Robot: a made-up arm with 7 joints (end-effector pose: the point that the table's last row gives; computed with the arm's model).
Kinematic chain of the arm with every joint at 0, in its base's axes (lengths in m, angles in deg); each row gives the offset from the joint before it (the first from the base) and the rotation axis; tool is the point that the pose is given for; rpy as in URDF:
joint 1: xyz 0 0 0.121 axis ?
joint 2: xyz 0 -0.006 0.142 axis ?
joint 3: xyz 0 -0.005 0.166 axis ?
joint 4: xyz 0 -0.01 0.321 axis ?
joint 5: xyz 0 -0.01 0.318 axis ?
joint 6: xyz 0 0 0.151 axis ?
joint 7: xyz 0 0 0.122 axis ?
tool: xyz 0 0 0 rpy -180 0 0
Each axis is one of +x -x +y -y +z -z.
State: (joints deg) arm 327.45 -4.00 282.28 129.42 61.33 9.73 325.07
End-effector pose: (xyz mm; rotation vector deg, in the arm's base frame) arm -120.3 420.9 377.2 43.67 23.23 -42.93
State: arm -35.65 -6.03 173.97 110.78 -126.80 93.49 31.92
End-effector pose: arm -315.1 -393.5 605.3 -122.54 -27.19 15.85
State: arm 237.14 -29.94 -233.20 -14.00 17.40 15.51 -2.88
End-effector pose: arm 186.9 -466.8 1206.2 -148.70 24.16 28.75
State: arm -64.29 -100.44 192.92 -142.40 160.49 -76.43 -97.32
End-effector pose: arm 7.8 -255.4 605.5 -12.19 -150.18 -58.44
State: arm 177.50 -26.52 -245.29 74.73 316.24 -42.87 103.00
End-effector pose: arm 547.1 478.0 753.1 125.50 -5.40 -83.67
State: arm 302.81 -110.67 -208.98 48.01 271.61 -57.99 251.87
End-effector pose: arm -272.3 -596.3 -414.7 -41.66 26.05 -157.15
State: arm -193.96 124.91 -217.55 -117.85 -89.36 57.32 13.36
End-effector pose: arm 98.1 -194.1 -222.4 -36.44 -59.65 132.56
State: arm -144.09 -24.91 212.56 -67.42 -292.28 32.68 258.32
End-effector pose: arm 26.0 254.9 1127.0 158.70 -22.38 45.47
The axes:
joint 1: -z
joint 2: +y
joint 3: -z
joint 4: +y
joint 5: -z
joint 6: +y
joint 7: -z

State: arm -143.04 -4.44 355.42 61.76 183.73 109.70 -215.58
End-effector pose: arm -209.5 154.8 1076.0 3.36 -133.31 -40.99
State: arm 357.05 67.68 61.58 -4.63 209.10 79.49 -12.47
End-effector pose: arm 874.3 179.2 663.0 16.56 124.28 -120.44
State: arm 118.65 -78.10 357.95 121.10 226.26 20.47 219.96
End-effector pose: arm 64.2 79.4 809.4 -27.90 -163.74 -47.65
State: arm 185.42 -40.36 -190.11 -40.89 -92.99 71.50 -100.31
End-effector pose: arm 298.9 17.8 1149.2 19.18 -149.17 95.85
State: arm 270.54 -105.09 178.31 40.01 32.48 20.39 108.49
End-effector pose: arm -27.2 -774.1 -363.8 -19.76 -15.05 -131.98
